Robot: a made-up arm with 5 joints.
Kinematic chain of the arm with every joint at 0, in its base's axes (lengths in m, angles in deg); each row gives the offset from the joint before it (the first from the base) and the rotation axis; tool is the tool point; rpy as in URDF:
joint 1: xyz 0.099 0 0.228 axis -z
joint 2: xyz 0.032 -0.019 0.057 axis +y
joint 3: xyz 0.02 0 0.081 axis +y
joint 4: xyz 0.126 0 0.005 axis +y
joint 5: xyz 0.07 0.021 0 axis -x
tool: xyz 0 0 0 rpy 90 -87.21 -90
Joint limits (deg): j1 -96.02..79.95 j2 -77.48..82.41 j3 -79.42..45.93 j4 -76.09..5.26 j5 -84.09..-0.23
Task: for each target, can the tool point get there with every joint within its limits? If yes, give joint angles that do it. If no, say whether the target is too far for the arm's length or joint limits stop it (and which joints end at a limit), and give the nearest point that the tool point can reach.
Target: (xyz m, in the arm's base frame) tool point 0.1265 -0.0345 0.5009
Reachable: yes | joints 54.09 -63.84 18.70 -52.58 -43.27
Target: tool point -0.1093 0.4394 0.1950
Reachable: no: too far | nearest point 0.0649 0.3039 0.2310 | short by 0.224 m
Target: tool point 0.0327 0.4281 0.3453
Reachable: no: too far | nearest point 0.0647 0.3065 0.3266 | short by 0.127 m
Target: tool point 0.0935 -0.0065 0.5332
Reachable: yes | joints -63.48 -33.95 -36.32 -64.67 -43.14
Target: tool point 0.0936 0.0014 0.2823
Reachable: no: joint limits stop it (at a limit: joint 2, joint 3, joint 4) | nearest point 0.0914 0.0020 0.1233 | short by 0.159 m
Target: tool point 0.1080 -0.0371 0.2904
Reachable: no: joint limits stop it (at a limit: joint 3, joint 4) | nearest point 0.1361 -0.1529 0.3946 | short by 0.158 m
